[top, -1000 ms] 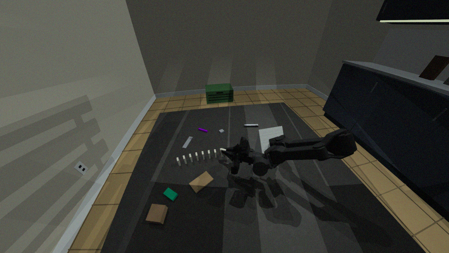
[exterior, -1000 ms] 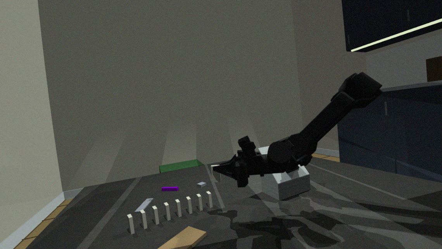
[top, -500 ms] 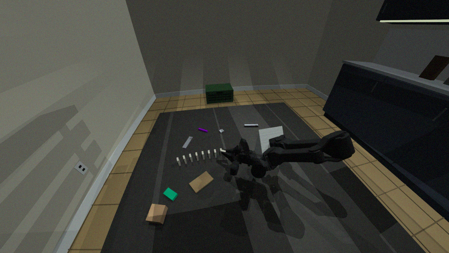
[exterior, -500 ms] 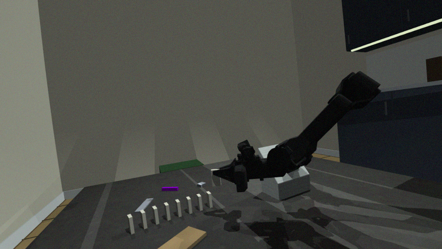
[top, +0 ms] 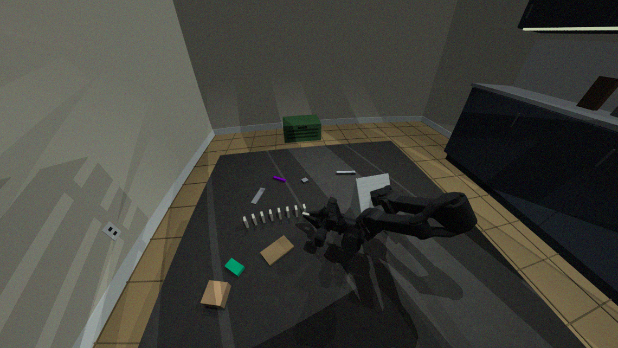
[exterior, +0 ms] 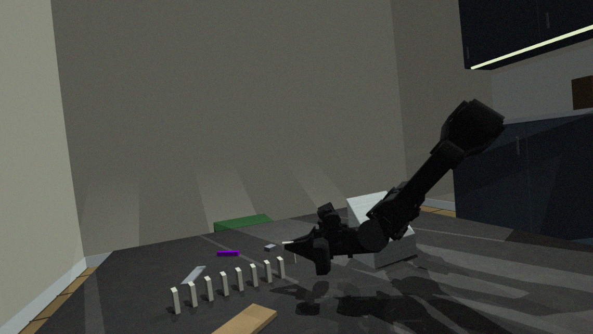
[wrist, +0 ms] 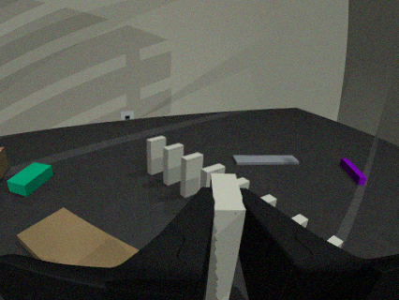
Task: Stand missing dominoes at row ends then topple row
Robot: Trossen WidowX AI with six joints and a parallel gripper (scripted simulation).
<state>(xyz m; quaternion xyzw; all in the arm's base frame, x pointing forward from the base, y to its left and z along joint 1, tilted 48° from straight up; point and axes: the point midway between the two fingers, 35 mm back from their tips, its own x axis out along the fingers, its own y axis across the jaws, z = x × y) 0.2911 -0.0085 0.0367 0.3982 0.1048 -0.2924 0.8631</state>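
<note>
Now: gripper tip 12 cm short of the tan flat board, 11 cm above it and 5 cm to the right of it. The rest, counted from my gripper tip: green block (28 cm ahead, 11 cm below, 8 cm to the left); then grey slab (27 cm to the right, 18 cm ahead, 11 cm below); then small grey block (31 cm to the right, 11 cm below, 8 cm behind).
</note>
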